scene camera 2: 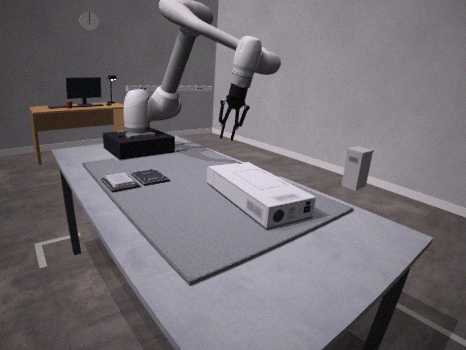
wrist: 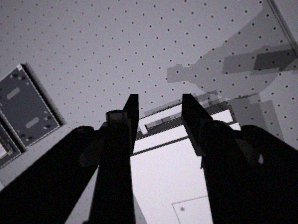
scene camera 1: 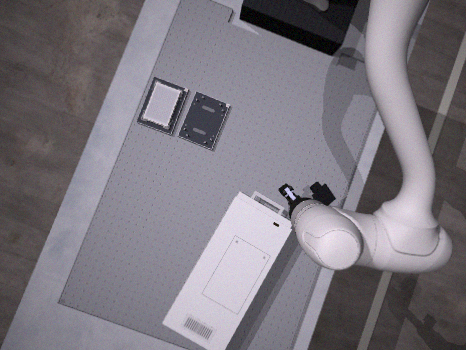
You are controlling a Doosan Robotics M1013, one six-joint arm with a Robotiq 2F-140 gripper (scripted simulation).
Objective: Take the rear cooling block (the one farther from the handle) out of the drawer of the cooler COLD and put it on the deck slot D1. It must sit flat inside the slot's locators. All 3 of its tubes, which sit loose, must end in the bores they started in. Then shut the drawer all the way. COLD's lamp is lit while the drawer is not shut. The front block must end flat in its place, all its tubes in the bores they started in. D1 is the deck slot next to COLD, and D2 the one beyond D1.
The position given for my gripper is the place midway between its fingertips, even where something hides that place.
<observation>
In view: my gripper (scene camera 2: 226,138), a white cooler COLD (scene camera 1: 220,287) and a deck slot D1 (scene camera 1: 197,117).
The white cooler COLD is seen too in scene camera 2 (scene camera 2: 270,201). My gripper also shows in the wrist view (wrist: 160,107).
</observation>
